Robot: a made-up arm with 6 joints.
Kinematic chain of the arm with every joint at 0, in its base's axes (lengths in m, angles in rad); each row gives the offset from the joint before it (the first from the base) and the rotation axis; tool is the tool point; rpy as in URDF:
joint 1: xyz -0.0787 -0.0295 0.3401 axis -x
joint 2: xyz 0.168 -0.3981 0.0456 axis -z
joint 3: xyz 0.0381 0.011 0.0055 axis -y
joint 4: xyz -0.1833 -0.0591 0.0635 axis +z
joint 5: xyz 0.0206 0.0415 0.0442 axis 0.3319 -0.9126 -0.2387
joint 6: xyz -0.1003 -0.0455 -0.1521 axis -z
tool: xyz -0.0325 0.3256 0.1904 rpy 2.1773 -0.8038 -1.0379
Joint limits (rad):
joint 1: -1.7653..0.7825
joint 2: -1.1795..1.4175
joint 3: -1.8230..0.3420
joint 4: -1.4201..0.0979
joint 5: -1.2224..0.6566
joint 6: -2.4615..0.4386
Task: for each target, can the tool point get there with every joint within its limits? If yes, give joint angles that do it. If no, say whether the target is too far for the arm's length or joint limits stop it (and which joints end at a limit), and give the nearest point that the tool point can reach.
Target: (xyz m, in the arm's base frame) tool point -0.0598 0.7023 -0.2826
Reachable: no: joint limits stop it (at a limit: joint 1, joint 3, joint 5) | nearest point -0.0743 0.3591 -0.3854 | short by 0.359 m
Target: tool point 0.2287 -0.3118 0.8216
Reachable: yes | joints -0.1786 0.6767 -0.8013 -0.6025 -0.4595 -0.9592
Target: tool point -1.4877 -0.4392 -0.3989
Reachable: no: too far | nearest point -0.4750 -0.3029 -0.1530 | short by 1.051 m
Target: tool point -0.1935 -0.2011 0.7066
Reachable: yes | joints -0.1145 0.2249 0.0145 -0.1405 -0.9308 -0.6243
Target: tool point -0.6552 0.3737 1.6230
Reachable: no: too far | nearest point -0.2226 0.0211 1.0867 | short by 0.774 m
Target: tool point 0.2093 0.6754 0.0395
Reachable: no: joint limits stop it (at a limit: joint 1, joint 3, joint 4, joint 5) | nearest point 0.2513 0.1698 -0.0719 | short by 0.519 m
